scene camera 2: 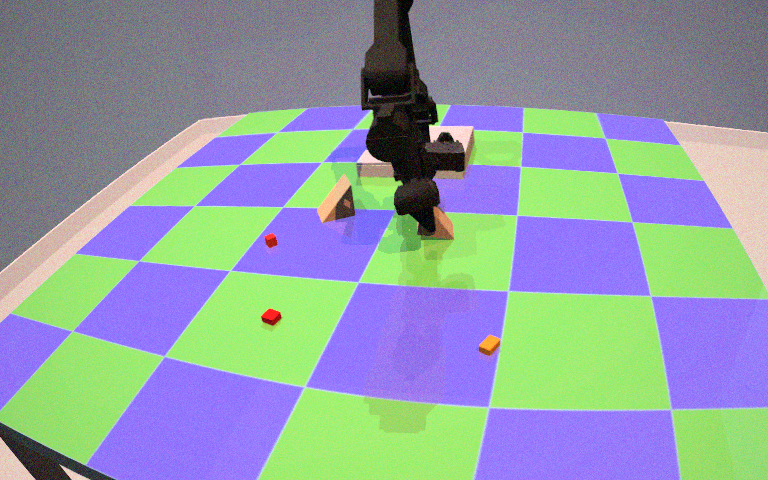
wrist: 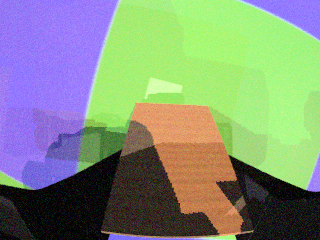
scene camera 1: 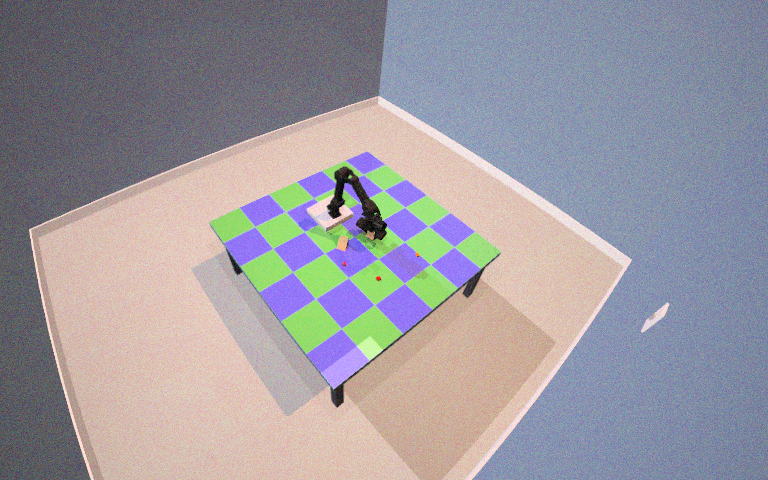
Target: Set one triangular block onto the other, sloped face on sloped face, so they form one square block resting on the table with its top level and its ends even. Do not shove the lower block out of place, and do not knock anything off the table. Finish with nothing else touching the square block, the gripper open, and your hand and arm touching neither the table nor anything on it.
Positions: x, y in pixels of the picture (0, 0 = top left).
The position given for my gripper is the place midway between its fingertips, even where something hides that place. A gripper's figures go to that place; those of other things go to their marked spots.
Scene:
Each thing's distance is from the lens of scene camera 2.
my gripper [scene camera 2: 432, 222]: 0.89 m
triangular block [scene camera 2: 339, 204]: 0.95 m

